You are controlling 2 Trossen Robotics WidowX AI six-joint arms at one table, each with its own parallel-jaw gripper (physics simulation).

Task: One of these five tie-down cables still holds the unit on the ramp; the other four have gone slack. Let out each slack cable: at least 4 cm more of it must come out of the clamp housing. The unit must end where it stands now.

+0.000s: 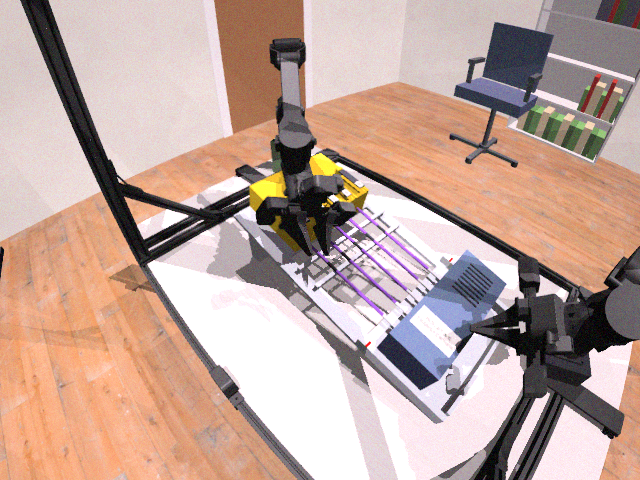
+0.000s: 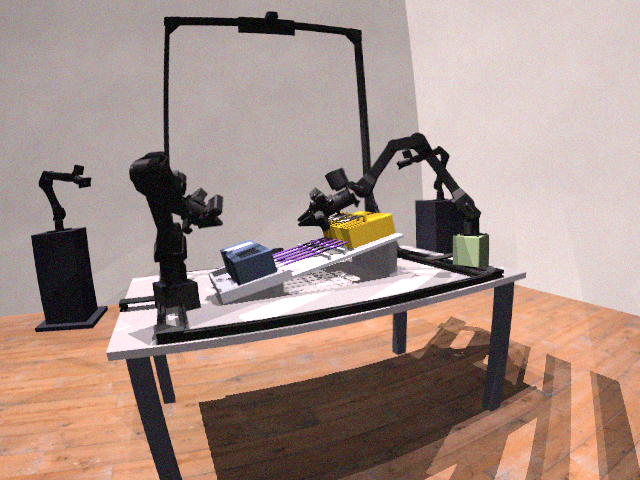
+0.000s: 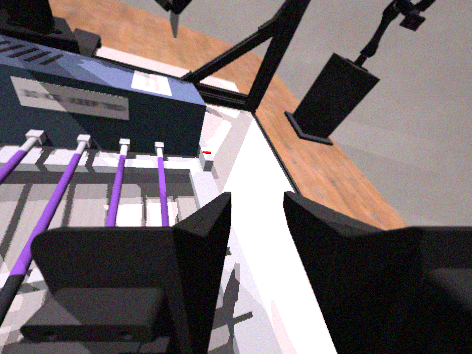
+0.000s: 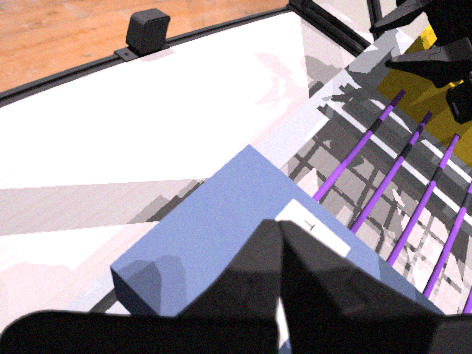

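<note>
The blue unit sits at the low end of the pale ramp. Purple cables run from it to the yellow clamp housing higher up. Black bands show on several cables. My left gripper is part open and empty, at the housing's cable side and above the ramp's edge; it hides part of the housing. My right gripper is shut and empty, above the unit.
A red mark is on a small block at the ramp's edge beside the unit. A black frame surrounds the work area, with uprights and braces. A green box stands at the left arm's base.
</note>
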